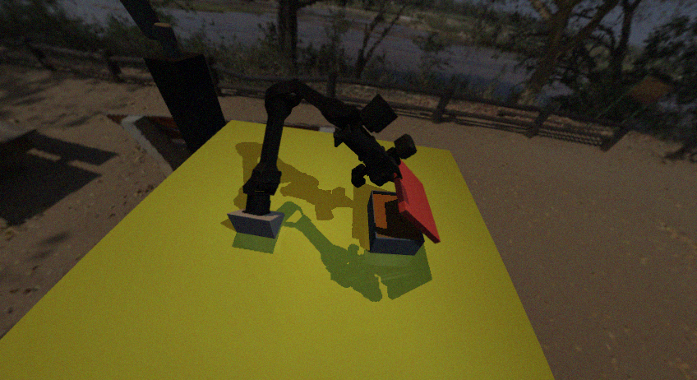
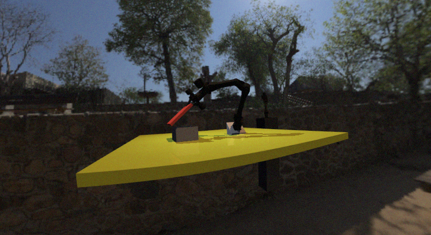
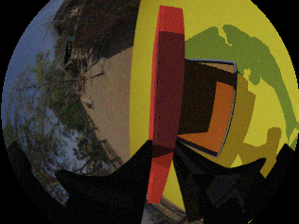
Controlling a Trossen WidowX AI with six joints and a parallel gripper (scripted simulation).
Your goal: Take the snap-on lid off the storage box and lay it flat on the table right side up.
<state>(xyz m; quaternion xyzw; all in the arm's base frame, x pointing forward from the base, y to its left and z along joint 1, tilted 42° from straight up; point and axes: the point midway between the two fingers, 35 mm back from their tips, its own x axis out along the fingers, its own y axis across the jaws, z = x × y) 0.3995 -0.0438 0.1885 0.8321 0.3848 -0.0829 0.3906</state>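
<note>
My gripper tip is 60 mm short of the red lid, 50 mm above it and 10 mm to the right of it. From my gripper tip the other things lie so: storage box (180 mm below, 30 mm ahead).
</note>
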